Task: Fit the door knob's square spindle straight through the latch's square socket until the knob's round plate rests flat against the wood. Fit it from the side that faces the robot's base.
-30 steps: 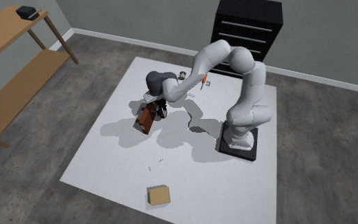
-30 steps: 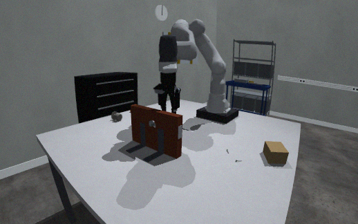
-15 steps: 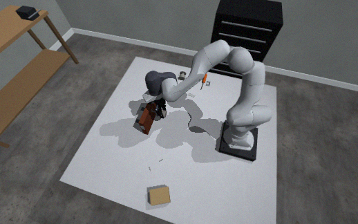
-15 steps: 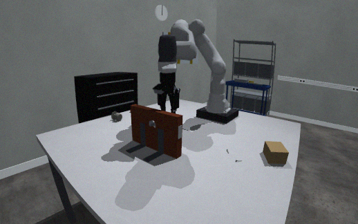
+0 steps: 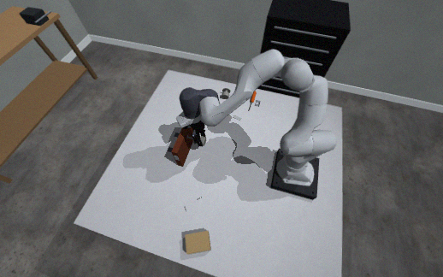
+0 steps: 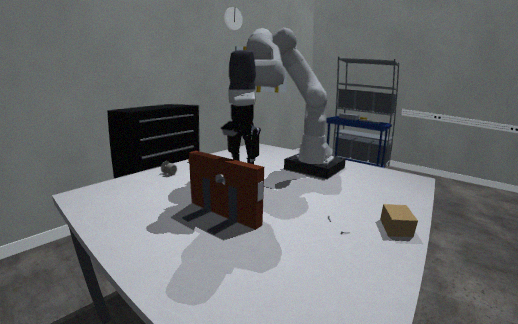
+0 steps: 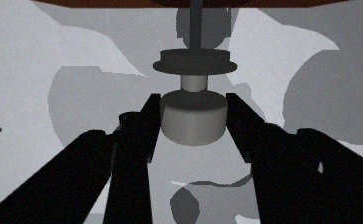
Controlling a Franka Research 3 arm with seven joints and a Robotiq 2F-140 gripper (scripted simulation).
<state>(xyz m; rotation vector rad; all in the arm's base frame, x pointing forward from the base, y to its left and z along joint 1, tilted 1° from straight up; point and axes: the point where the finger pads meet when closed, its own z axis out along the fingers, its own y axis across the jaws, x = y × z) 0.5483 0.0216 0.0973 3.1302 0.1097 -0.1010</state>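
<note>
The red-brown wooden door block is 10 cm ahead of my hand, 4 cm below it and 1 cm to the left of it. Round my hand: cardboard box: 53 cm to the left, 18 cm behind, 12 cm below; orange-handled screwdriver: 51 cm to the right, 20 cm behind, 14 cm below; grey door knob: 3 cm ahead, 2 cm below.
</note>
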